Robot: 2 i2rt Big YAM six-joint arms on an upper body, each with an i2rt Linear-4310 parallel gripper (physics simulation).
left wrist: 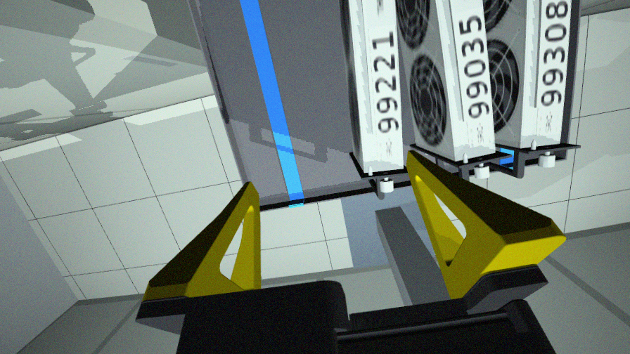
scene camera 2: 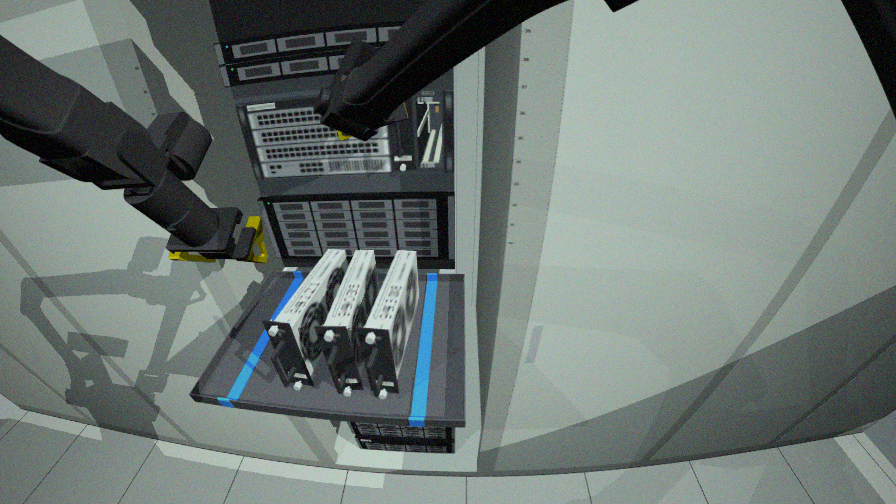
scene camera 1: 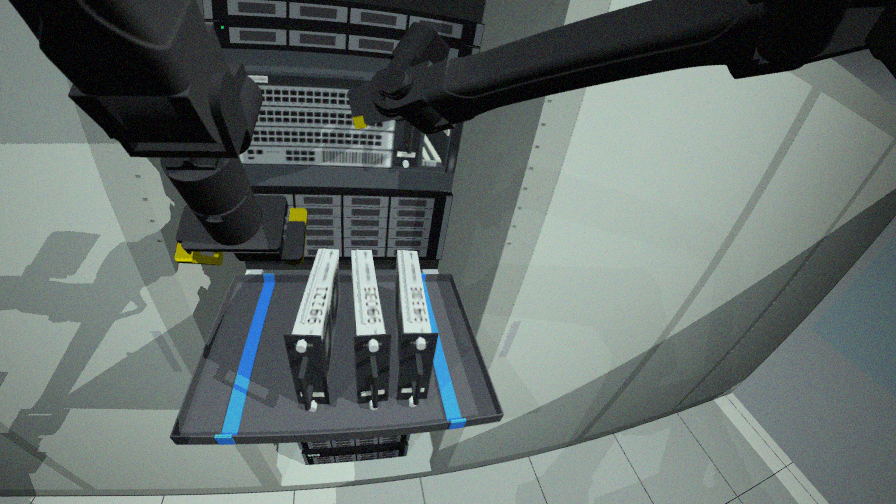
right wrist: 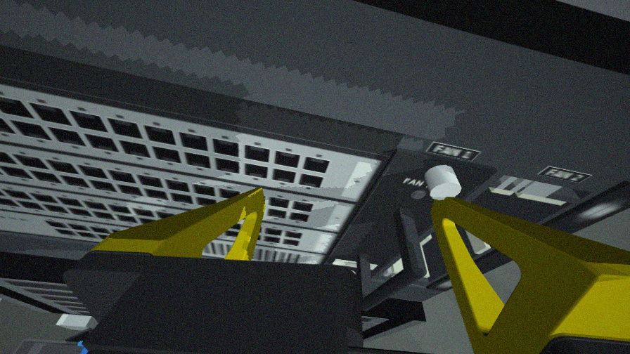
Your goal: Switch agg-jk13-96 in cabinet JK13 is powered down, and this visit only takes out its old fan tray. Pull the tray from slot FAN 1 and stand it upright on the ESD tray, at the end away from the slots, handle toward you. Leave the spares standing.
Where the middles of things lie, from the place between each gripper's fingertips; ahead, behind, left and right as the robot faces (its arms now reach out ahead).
The grey shelf (scene camera 1: 271, 406) is 240 mm behind my right hand, 90 mm to the left of it and 400 mm below it.
I see my left gripper 250 mm above the grey shelf, 100 mm to the left of it and 70 mm short of it.
